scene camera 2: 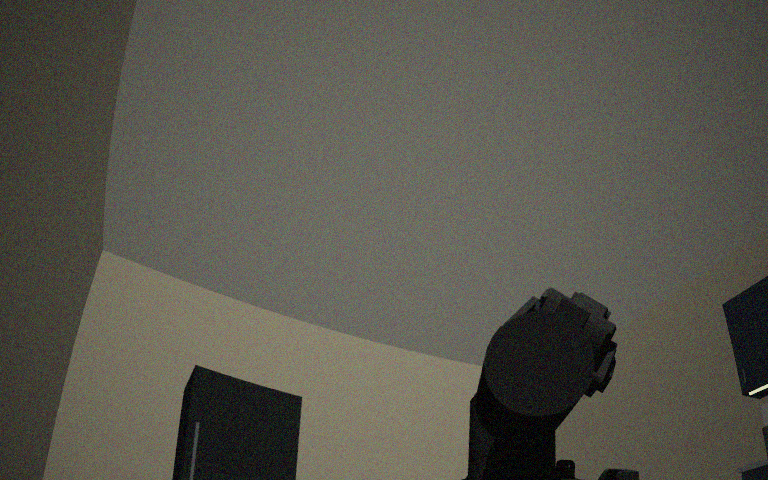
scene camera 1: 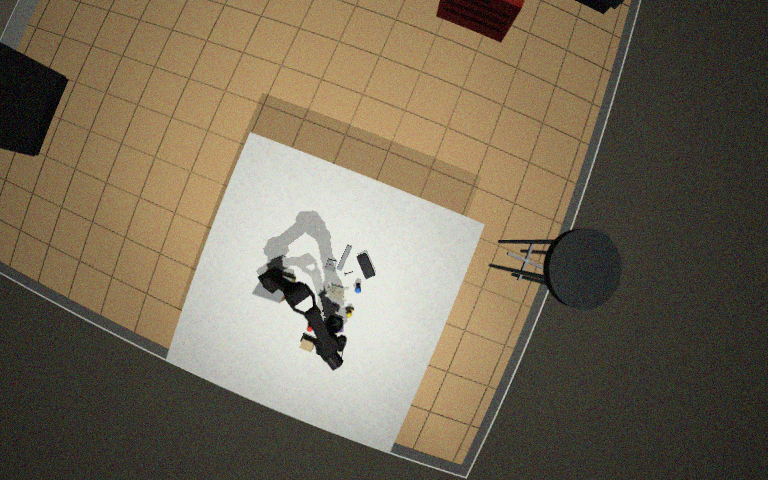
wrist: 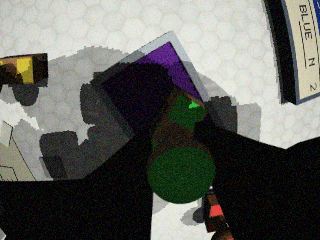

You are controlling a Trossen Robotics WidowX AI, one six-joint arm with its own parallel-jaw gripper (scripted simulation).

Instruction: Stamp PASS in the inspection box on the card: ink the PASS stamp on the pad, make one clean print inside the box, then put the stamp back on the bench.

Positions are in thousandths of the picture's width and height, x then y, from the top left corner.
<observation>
A PASS stamp shows in the wrist view (564,710); in scene camera 2 it is out of frame, in scene camera 1 it is hidden by my gripper.
</observation>
